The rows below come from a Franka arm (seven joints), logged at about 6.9 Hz.
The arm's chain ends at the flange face. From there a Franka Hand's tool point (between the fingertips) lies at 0.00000 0.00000 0.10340 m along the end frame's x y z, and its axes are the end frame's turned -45 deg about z.
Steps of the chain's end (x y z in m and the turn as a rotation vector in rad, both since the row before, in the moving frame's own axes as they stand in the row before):
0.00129 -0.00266 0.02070 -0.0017 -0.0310 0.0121
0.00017 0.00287 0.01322 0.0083 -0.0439 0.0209
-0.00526 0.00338 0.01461 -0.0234 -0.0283 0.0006
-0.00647 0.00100 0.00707 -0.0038 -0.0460 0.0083
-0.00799 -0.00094 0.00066 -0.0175 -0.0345 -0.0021
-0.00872 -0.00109 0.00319 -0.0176 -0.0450 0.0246
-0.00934 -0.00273 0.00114 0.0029 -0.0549 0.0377
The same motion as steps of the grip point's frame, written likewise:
0.00042 -0.00313 0.02065 0.0207 -0.0231 0.0121
-0.00447 -0.00169 0.01312 0.0369 -0.0252 0.0209
-0.00989 -0.00169 0.01454 0.0035 -0.0366 0.0006
-0.00891 -0.00697 0.00696 0.0298 -0.0352 0.0083
-0.00879 -0.00755 0.00058 0.0120 -0.0368 -0.0021
-0.00995 -0.00900 0.00307 0.0194 -0.0443 0.0246
-0.00839 -0.01283 0.00098 0.0409 -0.0368 0.0377

